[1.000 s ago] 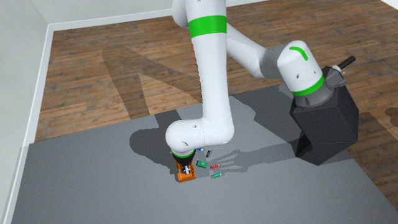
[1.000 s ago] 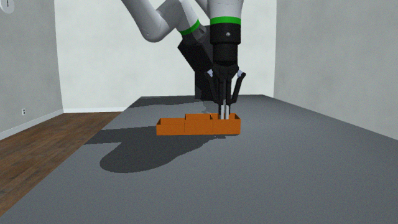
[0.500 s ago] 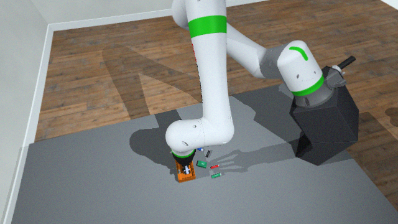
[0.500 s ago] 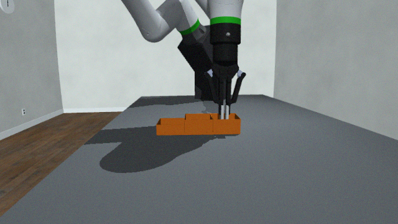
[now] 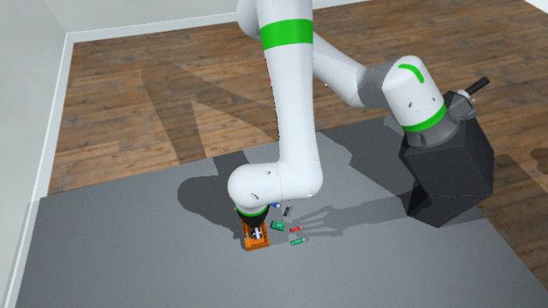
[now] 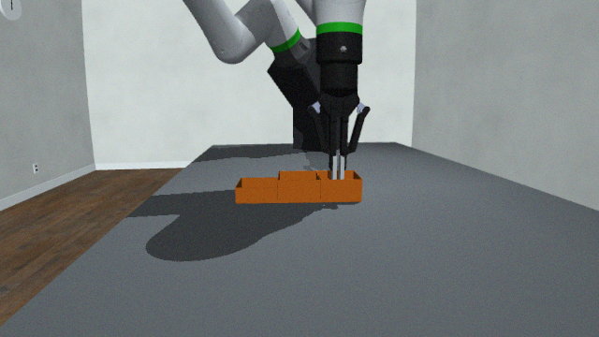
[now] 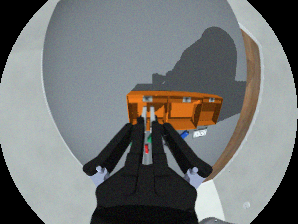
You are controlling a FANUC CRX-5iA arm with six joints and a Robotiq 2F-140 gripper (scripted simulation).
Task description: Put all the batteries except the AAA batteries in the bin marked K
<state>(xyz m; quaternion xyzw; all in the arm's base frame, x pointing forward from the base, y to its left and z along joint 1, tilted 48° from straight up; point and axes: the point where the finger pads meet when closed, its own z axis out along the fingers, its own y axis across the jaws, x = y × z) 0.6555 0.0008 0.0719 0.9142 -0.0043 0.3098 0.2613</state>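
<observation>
Now: the green block 80 mm behind my hand, 50 mm below it and 10 mm to the right of it. Round my hand: red battery 150 mm behind, 50 mm below, 40 mm to the left; then dark battery 150 mm behind, 50 mm below, 40 mm to the right; then blue-and-white item 120 mm behind, 90 mm to the right, 50 mm below.
</observation>
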